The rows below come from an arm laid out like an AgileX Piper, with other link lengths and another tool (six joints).
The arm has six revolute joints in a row. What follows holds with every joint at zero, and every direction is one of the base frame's. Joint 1 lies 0.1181 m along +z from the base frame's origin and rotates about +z. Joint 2 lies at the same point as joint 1 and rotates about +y. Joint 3 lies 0.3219 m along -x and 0.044 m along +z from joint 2 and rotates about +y. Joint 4 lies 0.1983 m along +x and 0.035 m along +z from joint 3 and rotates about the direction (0.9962, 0, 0.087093). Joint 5 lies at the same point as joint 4 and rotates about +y. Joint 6 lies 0.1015 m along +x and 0.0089 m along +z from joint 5 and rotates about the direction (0.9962, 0, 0.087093). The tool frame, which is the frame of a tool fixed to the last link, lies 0.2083 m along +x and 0.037 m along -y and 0.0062 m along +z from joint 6; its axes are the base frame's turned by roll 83.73, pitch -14.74 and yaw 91.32 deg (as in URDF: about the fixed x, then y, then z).
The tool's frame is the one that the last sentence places.
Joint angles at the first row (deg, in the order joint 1, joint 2, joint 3, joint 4, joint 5, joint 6):
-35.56, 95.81, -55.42, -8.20, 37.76, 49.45
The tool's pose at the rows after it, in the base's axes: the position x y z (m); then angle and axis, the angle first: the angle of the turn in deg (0 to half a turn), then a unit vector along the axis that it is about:
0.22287 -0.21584 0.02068 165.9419 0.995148 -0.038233 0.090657
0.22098 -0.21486 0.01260 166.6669 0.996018 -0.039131 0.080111
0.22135 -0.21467 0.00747 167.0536 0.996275 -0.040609 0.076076
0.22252 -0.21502 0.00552 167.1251 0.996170 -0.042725 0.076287
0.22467 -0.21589 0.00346 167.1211 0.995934 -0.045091 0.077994
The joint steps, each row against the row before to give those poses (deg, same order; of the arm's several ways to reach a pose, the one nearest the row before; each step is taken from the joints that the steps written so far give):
0.00, 1.52, 0.00, -0.11, -0.23, 0.39
0.00, 1.54, -0.01, -0.14, -0.12, 0.29
0.00, 1.00, 0.01, 0.00, -0.40, 0.24
0.00, 0.41, -0.01, 0.00, -0.38, 0.29
0.00, 0.44, 0.01, 0.00, -0.60, 0.32

